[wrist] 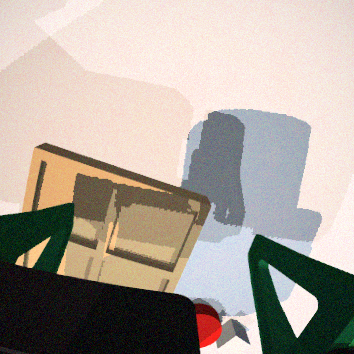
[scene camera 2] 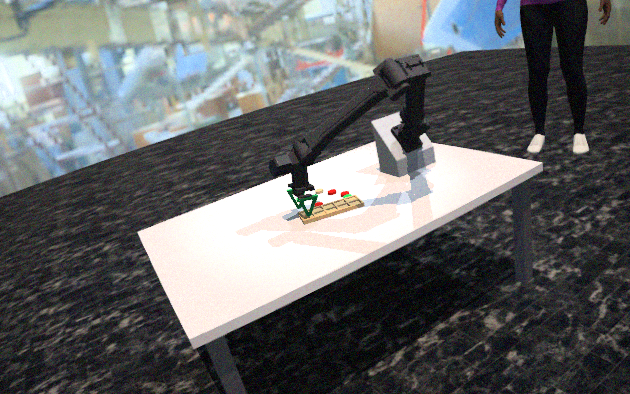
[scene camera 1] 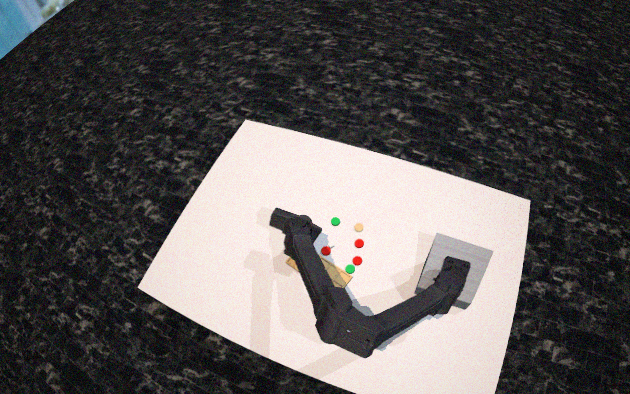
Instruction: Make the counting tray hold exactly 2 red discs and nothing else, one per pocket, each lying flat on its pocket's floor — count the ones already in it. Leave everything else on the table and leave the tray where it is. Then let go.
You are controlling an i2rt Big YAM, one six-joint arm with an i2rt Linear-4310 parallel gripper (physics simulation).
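The wooden counting tray (scene camera 1: 342,282) (scene camera 2: 333,213) (wrist: 55,175) has two rows of pockets; I see no disc in its visible pockets, and the arm and gripper hide some. A red disc (scene camera 1: 326,250) (scene camera 2: 319,204) (wrist: 207,327) lies beside its long edge. Two more red discs, one (scene camera 1: 359,243) (scene camera 2: 332,192) and another (scene camera 1: 357,260) (scene camera 2: 345,193), lie farther from the gripper. My gripper (scene camera 2: 304,210) (wrist: 165,230) is open and empty, low at the tray's left end in scene camera 2. In the wrist view one finger overlaps the tray and the other stands past its edge.
One green disc (scene camera 1: 350,269) (scene camera 2: 348,196) lies close to the tray's end. Another green disc (scene camera 1: 335,221) and a tan disc (scene camera 1: 359,227) (scene camera 2: 319,191) lie farther off. The arm's grey base (scene camera 1: 480,260) (scene camera 2: 387,150) stands beyond the discs. The arm crosses above the tray in scene camera 1.
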